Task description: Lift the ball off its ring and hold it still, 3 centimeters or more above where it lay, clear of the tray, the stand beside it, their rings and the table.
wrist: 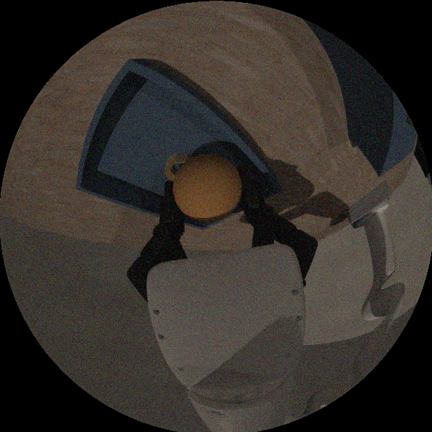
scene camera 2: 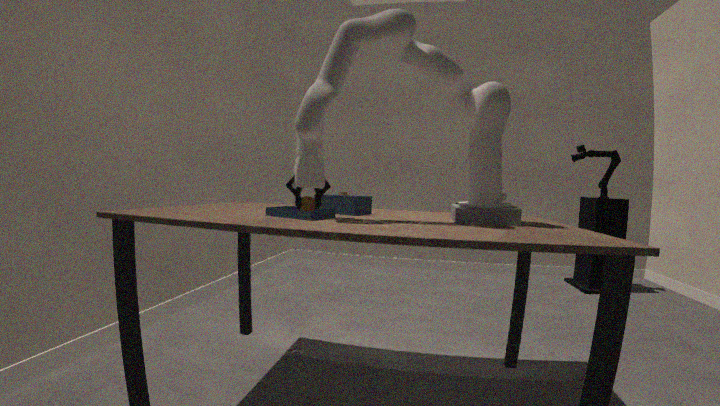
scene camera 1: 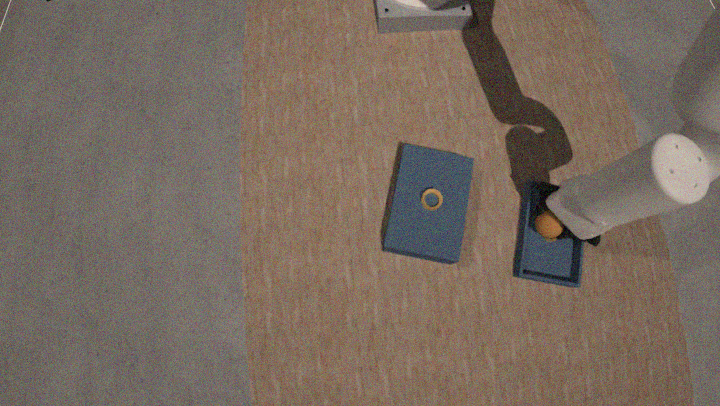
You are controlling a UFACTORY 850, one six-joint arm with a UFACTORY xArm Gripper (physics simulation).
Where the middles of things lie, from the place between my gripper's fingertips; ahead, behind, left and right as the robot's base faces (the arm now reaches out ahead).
My gripper is now 20 mm short of the shallow blue tray (scene camera 2: 292,212), 10 mm to the right of it and 10 mm above it. Round my hand: orange ball (wrist: 207,187) (10 mm ahead, 10 mm to the right, 10 mm above).
